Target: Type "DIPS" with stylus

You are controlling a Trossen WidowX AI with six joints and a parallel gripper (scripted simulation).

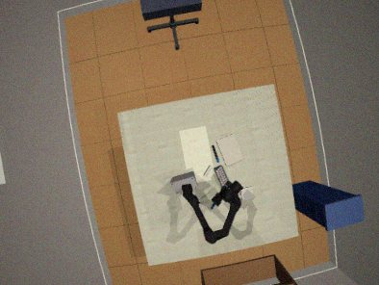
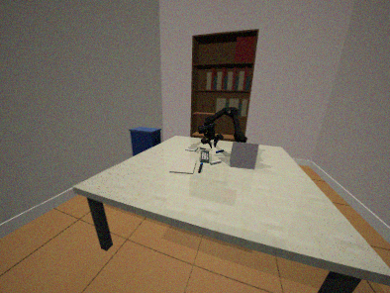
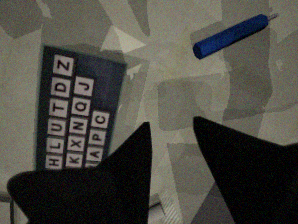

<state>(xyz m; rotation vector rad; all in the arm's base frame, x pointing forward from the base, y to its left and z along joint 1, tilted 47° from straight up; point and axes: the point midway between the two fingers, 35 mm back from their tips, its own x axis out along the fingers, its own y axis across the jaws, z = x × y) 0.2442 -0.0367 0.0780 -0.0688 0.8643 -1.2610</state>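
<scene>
The blue stylus is 6 cm behind my gripper tip, 14 cm to the right of it and 6 cm below it. Round my gripper tip: notebook 13 cm ahead, 30 cm to the left, 7 cm below; blue-capped pen 2 cm ahead, 26 cm to the left, 6 cm below.
</scene>
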